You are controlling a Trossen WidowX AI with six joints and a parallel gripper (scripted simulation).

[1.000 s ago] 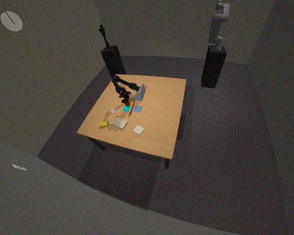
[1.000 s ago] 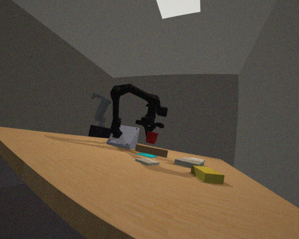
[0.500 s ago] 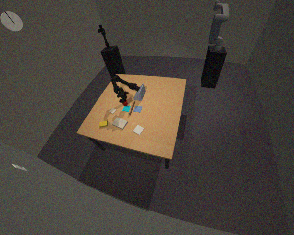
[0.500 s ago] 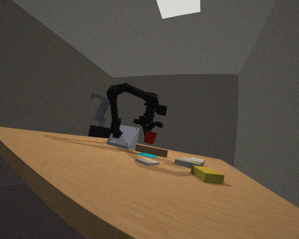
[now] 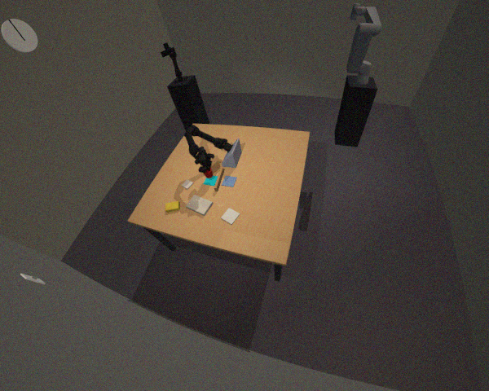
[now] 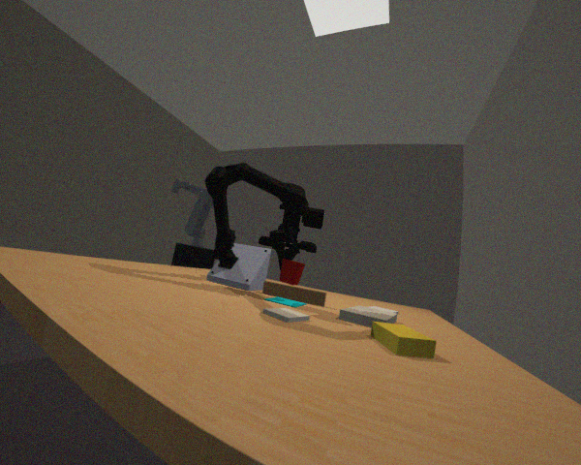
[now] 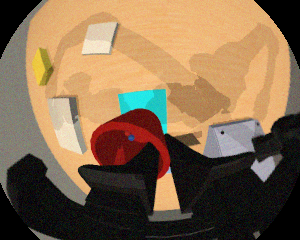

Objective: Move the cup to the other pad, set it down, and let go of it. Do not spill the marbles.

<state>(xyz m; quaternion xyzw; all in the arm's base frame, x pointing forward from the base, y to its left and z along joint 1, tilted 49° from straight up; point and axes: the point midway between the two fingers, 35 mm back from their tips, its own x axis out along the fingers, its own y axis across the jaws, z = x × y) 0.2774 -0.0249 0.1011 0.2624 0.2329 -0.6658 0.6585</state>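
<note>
Right now the blue marble is 4 cm ahead of my gripper tip, 1 cm to the left of it and 2 cm below it. The rest, counted from my gripper tip: cyan pad: 3 cm ahead, 10 cm below; then red cup: 3 cm ahead; then brown bar: 2 cm ahead, 8 cm to the left, 8 cm below.
</note>
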